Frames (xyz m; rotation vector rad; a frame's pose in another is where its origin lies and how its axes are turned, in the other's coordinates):
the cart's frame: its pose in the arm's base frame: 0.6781 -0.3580 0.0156 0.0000 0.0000 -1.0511
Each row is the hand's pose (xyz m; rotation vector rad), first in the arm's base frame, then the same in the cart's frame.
Working: the arm's base frame: its pose in the cart's frame: -0.6475 -0.4108 -0.0156 0.0000 0.0000 1.0511

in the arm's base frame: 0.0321 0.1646 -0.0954 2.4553 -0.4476 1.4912
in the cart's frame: -0.7744 -0.3012 -0.1110 -2.2991 -0.8268 -1.4309
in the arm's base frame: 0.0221 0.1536 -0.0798 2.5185 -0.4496 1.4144
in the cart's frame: -0.7698 -0.3153 -0.0954 -2.3526 -0.8558 -1.3546
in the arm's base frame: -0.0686 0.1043 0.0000 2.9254 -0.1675 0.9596
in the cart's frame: -0.7721 -0.4185 -0.0156 -2.4616 -1.2453 -0.8240
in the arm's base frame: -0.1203 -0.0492 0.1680 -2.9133 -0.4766 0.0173
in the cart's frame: -0.6645 -0.5396 0.1524 -2.3022 -1.8913 0.1572
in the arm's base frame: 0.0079 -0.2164 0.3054 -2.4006 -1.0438 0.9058
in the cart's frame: -0.4557 -0.5114 0.2898 1.7294 2.3467 -1.1635
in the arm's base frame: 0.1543 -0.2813 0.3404 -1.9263 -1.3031 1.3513
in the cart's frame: -0.3267 -0.4166 0.3248 1.1161 2.3076 -1.6303
